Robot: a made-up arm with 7 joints. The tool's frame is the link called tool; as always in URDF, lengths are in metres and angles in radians. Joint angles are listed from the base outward. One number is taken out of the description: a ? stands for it. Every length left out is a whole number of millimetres.
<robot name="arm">
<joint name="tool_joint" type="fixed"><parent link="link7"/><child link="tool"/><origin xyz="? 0.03 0" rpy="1.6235 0.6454 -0.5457"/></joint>
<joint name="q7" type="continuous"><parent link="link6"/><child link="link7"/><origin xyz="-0.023 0 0.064"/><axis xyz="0 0 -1"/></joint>
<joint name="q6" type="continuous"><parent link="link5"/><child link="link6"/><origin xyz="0.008 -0.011 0"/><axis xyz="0 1 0"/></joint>
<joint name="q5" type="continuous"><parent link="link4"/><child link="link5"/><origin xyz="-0.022 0 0.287"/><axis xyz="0 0 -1"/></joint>
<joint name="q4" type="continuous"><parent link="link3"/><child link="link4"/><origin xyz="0.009 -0.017 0"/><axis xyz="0 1 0"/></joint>
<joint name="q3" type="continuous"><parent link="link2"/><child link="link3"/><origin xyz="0.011 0 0.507"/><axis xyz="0 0 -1"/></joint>
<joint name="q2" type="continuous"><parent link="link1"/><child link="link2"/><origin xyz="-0.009 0.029 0"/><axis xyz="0 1 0"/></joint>
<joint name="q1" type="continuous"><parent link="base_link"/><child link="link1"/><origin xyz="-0.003 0.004 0.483"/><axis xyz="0 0 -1"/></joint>
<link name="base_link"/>
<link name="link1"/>
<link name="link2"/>
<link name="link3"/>
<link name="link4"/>
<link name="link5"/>
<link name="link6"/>
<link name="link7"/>
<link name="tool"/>
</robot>
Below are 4 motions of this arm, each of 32 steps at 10 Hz.
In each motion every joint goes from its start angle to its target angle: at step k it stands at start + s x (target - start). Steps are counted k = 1, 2, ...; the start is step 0. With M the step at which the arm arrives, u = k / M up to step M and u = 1 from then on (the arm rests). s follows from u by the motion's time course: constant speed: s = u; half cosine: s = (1 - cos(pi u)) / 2; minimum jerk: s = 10 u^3 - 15 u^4 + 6 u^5.
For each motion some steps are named. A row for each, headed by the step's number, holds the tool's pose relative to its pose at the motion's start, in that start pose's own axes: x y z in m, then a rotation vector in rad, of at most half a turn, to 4 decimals.
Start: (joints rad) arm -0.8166 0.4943 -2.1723 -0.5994 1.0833 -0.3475 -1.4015
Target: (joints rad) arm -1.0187 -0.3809 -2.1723 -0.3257 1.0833 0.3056 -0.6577
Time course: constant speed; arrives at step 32
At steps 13, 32:
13: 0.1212 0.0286 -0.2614 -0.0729 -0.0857 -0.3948
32: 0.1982 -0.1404 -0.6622 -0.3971 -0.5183 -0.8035

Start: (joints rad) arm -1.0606 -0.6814 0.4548 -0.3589 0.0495 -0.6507 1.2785
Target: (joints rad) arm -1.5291 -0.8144 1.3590 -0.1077 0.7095 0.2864 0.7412
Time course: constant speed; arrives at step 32
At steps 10, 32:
10: 0.0510 0.0015 -0.0625 -0.1639 -0.3616 0.2521
32: 0.2802 -0.0023 -0.1932 -0.4456 -1.4072 0.2870

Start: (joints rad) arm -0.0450 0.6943 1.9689 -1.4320 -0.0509 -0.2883 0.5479
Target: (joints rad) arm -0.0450 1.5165 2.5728 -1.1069 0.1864 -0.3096 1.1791
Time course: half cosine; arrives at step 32
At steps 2, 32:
2: -0.0046 -0.0019 -0.0031 -0.0019 -0.0015 0.0047
32: -0.5244 -0.2739 -0.0245 0.2764 -0.0069 0.6483

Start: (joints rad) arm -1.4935 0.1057 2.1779 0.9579 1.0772 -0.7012 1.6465
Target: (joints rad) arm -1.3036 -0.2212 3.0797 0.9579 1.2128 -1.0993 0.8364
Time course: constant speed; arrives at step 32
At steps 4, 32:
4: 0.0040 -0.0386 -0.0426 -0.0584 -0.0102 0.0584
32: 0.1531 -0.3115 -0.2300 -0.6159 -0.0606 0.5017

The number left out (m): -0.02
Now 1 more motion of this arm.
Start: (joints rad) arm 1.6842 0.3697 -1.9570 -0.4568 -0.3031 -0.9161 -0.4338
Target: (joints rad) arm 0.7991 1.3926 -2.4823 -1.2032 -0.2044 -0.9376 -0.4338
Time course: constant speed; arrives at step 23
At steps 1, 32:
1: -0.0205 0.0037 0.0409 0.0642 0.0170 0.0484
32: -0.3337 -0.6266 0.5993 1.3937 -0.5584 0.9468

